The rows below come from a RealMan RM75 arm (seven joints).
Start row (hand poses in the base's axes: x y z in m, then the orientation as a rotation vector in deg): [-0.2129, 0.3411, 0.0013, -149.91, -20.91, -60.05]
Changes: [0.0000, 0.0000, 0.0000, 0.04, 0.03, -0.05]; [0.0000, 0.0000, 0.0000, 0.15, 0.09, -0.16]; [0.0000, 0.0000, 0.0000, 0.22, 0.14, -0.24]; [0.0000, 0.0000, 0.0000, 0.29, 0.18, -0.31]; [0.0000, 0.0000, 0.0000, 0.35, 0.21, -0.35]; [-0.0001, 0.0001, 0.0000, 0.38, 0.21, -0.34]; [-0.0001, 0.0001, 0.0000, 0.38, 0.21, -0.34]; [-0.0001, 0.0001, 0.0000, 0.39, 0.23, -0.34]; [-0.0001, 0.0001, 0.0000, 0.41, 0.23, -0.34]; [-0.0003, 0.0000, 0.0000, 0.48, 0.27, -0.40]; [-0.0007, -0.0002, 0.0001, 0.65, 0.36, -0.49]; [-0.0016, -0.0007, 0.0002, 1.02, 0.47, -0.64]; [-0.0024, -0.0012, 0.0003, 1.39, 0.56, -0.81]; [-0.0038, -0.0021, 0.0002, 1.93, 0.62, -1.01]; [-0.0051, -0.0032, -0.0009, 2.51, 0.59, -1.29]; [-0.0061, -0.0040, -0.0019, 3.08, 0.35, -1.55]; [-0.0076, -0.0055, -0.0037, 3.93, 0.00, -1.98]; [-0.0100, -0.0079, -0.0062, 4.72, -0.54, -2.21]
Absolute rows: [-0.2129, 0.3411, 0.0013, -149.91, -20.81, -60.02]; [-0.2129, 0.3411, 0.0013, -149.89, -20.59, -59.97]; [-0.2129, 0.3411, 0.0013, -149.88, -20.44, -59.92]; [-0.2129, 0.3411, 0.0013, -149.87, -20.30, -59.88]; [-0.2129, 0.3411, 0.0013, -149.85, -20.20, -59.85]; [-0.2130, 0.3412, 0.0013, -149.82, -20.20, -59.84]; [-0.2130, 0.3412, 0.0013, -149.82, -20.20, -59.84]; [-0.2130, 0.3412, 0.0013, -149.82, -20.19, -59.82]; [-0.2130, 0.3412, 0.0013, -149.80, -20.17, -59.81]; [-0.2132, 0.3411, 0.0013, -149.78, -20.05, -59.77]; [-0.2136, 0.3409, 0.0014, -149.71, -19.81, -59.67]; [-0.2145, 0.3404, 0.0015, -149.50, -19.36, -59.54]; [-0.2153, 0.3399, 0.0016, -149.28, -18.90, -59.44]; [-0.2167, 0.3390, 0.0015, -148.91, -18.31, -59.37]; [-0.2180, 0.3379, 0.0004, -148.51, -17.61, -59.45]; [-0.2190, 0.3371, -0.0006, -148.01, -17.00, -59.80]; [-0.2205, 0.3356, -0.0024, -147.28, -16.02, -60.31]; [-0.2229, 0.3332, -0.0049, -146.44, -15.39, -61.02]
